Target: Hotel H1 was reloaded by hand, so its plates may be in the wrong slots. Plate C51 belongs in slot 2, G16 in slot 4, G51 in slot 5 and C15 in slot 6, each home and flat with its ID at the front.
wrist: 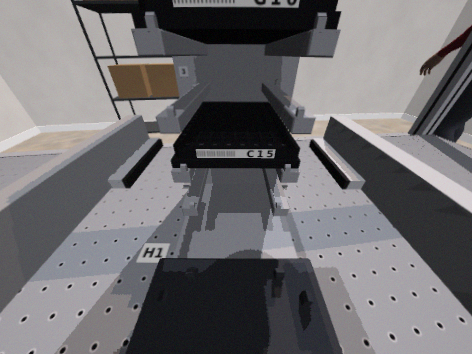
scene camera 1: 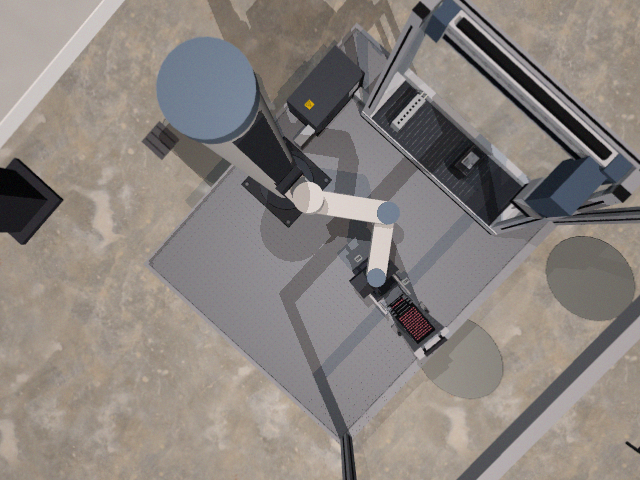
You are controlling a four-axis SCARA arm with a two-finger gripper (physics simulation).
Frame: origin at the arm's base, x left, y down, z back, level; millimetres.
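Seen in the pictures: gripper, fingertip midpoint: (wrist: 236,130) (scene camera 1: 397,303).
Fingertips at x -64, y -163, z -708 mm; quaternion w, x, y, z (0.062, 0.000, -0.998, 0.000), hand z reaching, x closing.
Observation:
A point is followed by its place in that frame.
Plate C15 (wrist: 236,154) @(y -150, x -63, z -698 mm) lies flat in hotel H1 (scene camera 1: 436,342) @(y -323, x -68, z -847 mm) (wrist: 240,65) @(y -193, x -83, z -823 mm), with its ID at the front, one rail level below the empty slot marked 3. Plate G16 (wrist: 235,19) @(y -215, x -62, z -697 mm) sits on the rails above slot 3; its ID is cut by the view's top edge. The lowest rails, under C15, are empty. A red-patterned plate (scene camera 1: 415,321) @(y -290, x -64, z -756 mm) is on top in the scene view; its ID cannot be read there. C51 and G51 cannot be identified. My gripper (scene camera 1: 397,298) @(y -163, x -64, z -708 mm) (wrist: 236,130) @(y -163, x -64, z -708 mm) is partly open and empty, its fingers left and right of C15's front, apart from it.
A dark flat block (wrist: 235,310) @(y -73, x -54, z -636 mm) lies low in front of the hotel, beside the H1 label (wrist: 153,252) @(y -13, x 35, z -716 mm). A black box (scene camera 1: 326,87) @(y -127, x 400, z 114 mm) and a framed unit with a dark slatted bed (scene camera 1: 439,139) @(y -62, x 586, z -383 mm) stand towards the top of the scene view. A shelf with cartons (wrist: 145,81) is behind.

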